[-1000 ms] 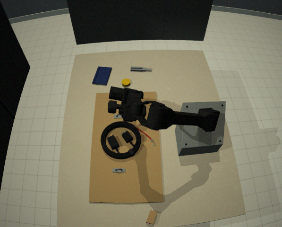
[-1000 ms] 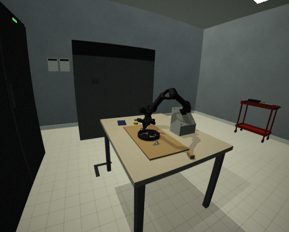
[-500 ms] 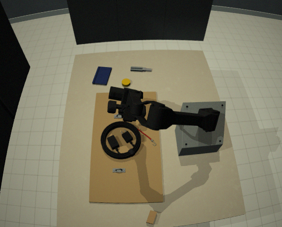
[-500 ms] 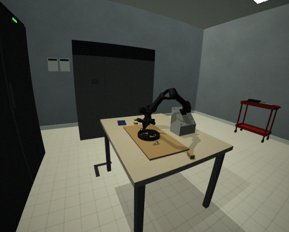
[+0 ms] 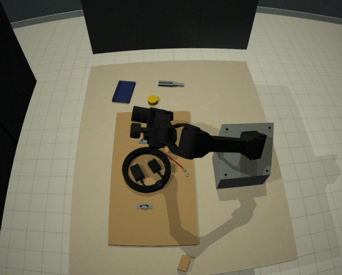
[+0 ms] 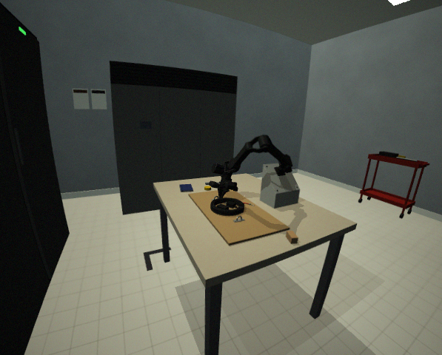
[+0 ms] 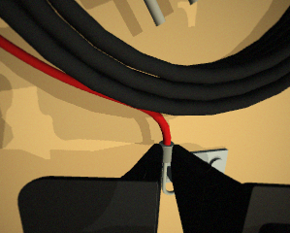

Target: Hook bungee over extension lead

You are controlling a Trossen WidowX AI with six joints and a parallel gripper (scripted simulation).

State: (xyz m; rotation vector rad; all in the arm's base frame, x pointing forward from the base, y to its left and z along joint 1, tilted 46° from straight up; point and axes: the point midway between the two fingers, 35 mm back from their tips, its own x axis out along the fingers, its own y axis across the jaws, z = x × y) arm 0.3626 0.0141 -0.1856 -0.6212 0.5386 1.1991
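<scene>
Now: the extension lead coil 20 mm ahead of my hand, 130 mm to the left of it and 30 mm below it. Also, from my hand: grey tool: 120 mm behind, 360 mm to the right, 50 mm below; board: 130 mm to the left, 50 mm below; yellow disc: 20 mm behind, 250 mm to the right, 50 mm below.
</scene>
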